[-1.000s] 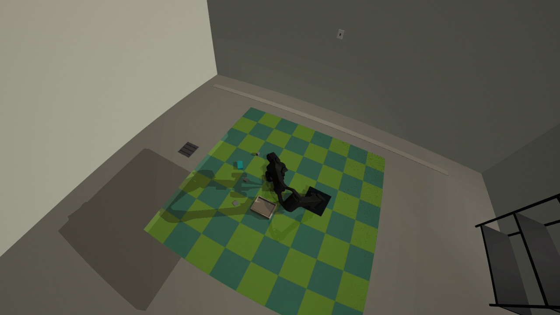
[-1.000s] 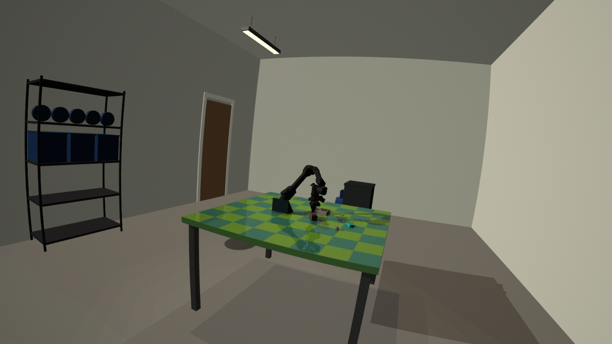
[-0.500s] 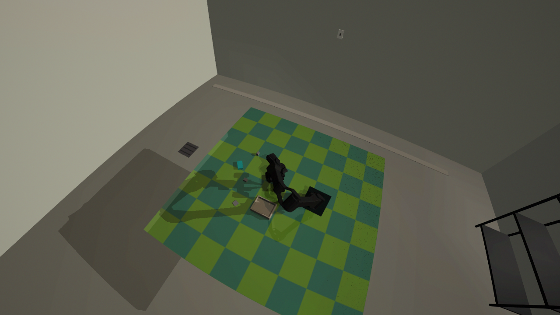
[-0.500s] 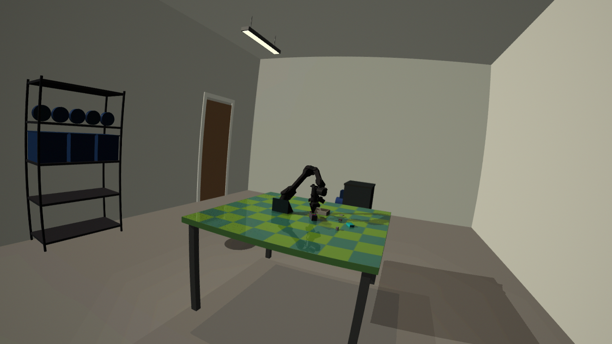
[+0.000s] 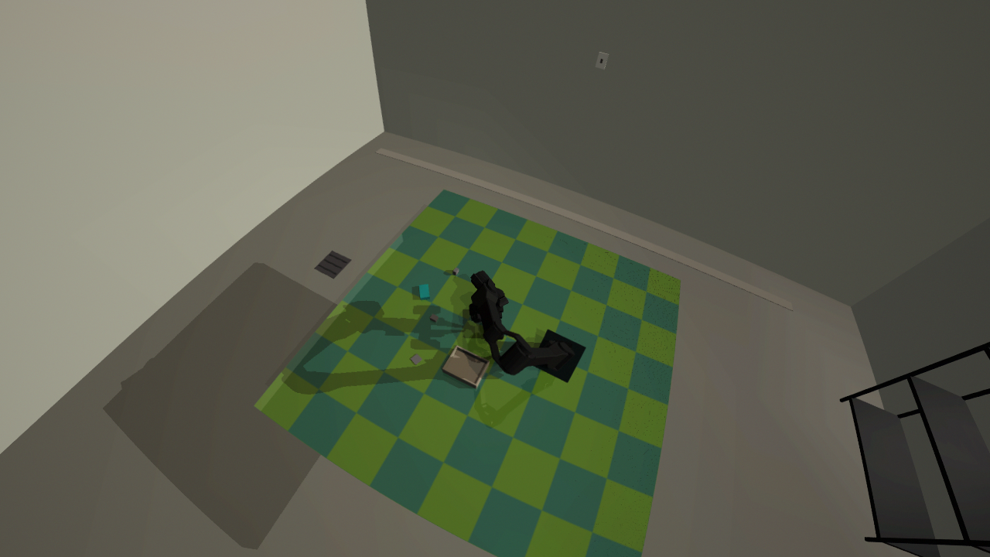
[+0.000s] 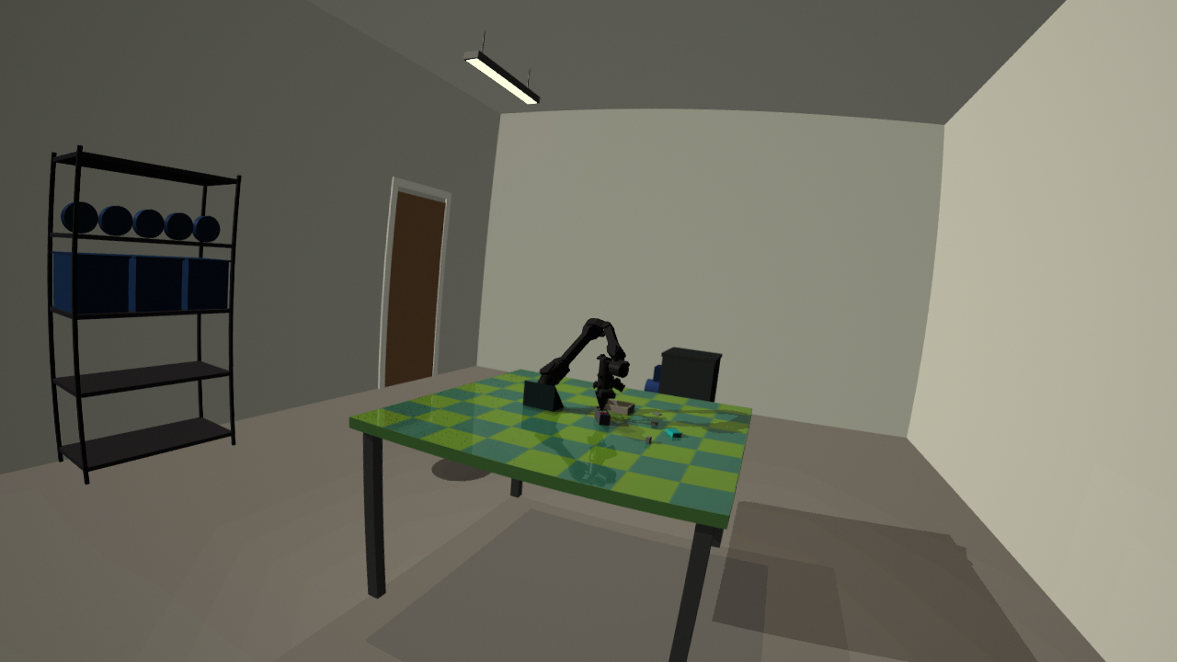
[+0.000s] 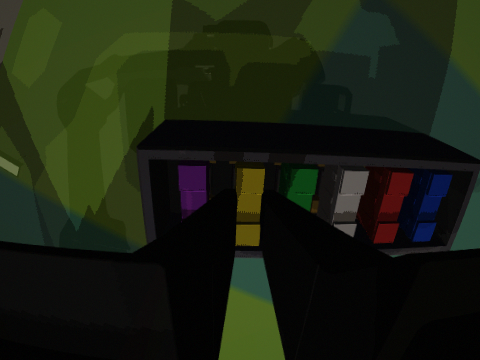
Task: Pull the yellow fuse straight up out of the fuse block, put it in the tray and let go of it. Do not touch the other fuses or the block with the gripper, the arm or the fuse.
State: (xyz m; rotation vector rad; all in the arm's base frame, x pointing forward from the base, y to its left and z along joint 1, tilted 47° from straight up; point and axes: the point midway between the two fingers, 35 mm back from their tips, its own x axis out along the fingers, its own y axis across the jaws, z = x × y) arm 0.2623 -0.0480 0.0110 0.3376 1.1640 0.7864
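My gripper tip is 10 mm short of the green fuse, 20 mm to the left of it and 10 mm above it. Also, from my gripper tip: purple fuse: 10 mm behind, 20 mm to the left, 10 mm below; yellow fuse: 10 mm below; white fuse: 10 mm ahead, 30 mm to the right, 10 mm below.
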